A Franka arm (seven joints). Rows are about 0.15 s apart.
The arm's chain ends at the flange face. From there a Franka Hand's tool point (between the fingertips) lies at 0.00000 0.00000 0.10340 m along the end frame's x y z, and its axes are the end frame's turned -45 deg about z.
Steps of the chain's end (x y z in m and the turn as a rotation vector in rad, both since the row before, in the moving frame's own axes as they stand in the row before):
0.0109 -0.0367 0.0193 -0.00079 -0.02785 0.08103
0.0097 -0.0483 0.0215 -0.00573 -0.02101 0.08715
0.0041 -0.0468 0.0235 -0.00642 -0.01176 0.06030
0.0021 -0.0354 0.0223 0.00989 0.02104 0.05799
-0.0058 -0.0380 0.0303 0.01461 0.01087 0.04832
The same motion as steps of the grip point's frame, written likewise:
0.0316 -0.0203 0.0193 0.01913 -0.02025 0.08103
0.0391 -0.0285 0.0215 0.01080 -0.01891 0.08715
0.0347 -0.0306 0.0235 0.00378 -0.01286 0.06030
0.0288 -0.0227 0.0223 -0.00788 0.02187 0.05799
0.0246 -0.0312 0.0303 0.00264 0.01802 0.04832

